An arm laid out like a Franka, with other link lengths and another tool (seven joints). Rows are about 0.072 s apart.
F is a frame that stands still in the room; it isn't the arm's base.
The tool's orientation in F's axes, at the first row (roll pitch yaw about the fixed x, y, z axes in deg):
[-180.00 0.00 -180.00]
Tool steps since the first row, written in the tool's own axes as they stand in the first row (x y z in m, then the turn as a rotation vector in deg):
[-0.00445 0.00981 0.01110 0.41 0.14 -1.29]
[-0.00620 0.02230 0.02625 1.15 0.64 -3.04]
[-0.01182 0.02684 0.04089 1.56 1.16 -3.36]
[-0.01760 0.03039 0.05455 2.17 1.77 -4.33]
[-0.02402 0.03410 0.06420 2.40 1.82 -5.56]
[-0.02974 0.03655 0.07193 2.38 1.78 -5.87]
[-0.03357 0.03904 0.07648 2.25 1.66 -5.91]
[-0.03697 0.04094 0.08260 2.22 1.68 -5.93]
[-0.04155 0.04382 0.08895 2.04 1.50 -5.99]
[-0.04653 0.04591 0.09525 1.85 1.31 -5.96]
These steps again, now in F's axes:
[0.00445 0.00981 -0.01110 -0.41 0.14 1.29]
[0.00620 0.02230 -0.02625 -1.15 0.64 3.04]
[0.01182 0.02684 -0.04089 -1.56 1.16 3.36]
[0.01760 0.03039 -0.05455 -2.17 1.77 4.33]
[0.02402 0.03410 -0.06420 -2.40 1.82 5.56]
[0.02974 0.03655 -0.07193 -2.38 1.78 5.87]
[0.03357 0.03904 -0.07648 -2.25 1.66 5.91]
[0.03697 0.04094 -0.08260 -2.22 1.68 5.93]
[0.04155 0.04382 -0.08895 -2.04 1.50 5.99]
[0.04653 0.04591 -0.09525 -1.85 1.31 5.96]

